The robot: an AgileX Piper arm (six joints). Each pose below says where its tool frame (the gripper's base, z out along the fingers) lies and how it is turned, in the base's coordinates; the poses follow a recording.
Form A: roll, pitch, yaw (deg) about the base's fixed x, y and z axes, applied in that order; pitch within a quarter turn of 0, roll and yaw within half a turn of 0; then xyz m.
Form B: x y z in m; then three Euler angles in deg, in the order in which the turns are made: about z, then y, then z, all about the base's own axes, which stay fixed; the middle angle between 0 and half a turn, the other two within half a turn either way. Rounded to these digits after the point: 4 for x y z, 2 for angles.
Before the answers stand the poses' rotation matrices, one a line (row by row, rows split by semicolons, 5 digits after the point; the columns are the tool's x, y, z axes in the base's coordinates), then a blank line. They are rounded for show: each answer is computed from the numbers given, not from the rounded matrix.
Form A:
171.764 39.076 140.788 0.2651 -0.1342 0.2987
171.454 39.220 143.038 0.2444 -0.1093 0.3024
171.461 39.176 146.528 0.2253 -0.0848 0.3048
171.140 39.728 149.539 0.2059 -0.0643 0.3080
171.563 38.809 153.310 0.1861 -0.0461 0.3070
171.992 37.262 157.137 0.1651 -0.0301 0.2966
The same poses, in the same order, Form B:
-0.60149 0.55571 0.57393; 0.49078 0.82391 -0.28340; -0.63035 0.11121 -0.76830
-0.61903 0.51953 0.58897; 0.46583 0.84666 -0.25723; -0.63230 0.11513 -0.76612
-0.64664 0.46717 0.60299; 0.42755 0.87664 -0.22068; -0.63170 0.11511 -0.76662
-0.66293 0.41605 0.62243; 0.38989 0.90159 -0.18739; -0.63914 0.11846 -0.75991
-0.69621 0.36215 0.61979; 0.35001 0.92508 -0.14737; -0.62673 0.11433 -0.77081
-0.73335 0.30702 0.60658; 0.30922 0.94522 -0.10458; -0.60546 0.11087 -0.78811

0.2651 -0.1342 0.2987 10.01 140.20 -26.28
0.2444 -0.1093 0.3024 10.32 140.01 -23.59
0.2253 -0.0848 0.3048 10.33 140.05 -20.10
0.2059 -0.0643 0.3080 10.50 139.46 -16.75
0.1861 -0.0461 0.3070 10.34 140.43 -13.37
0.1651 -0.0301 0.2966 10.38 142.01 -9.78

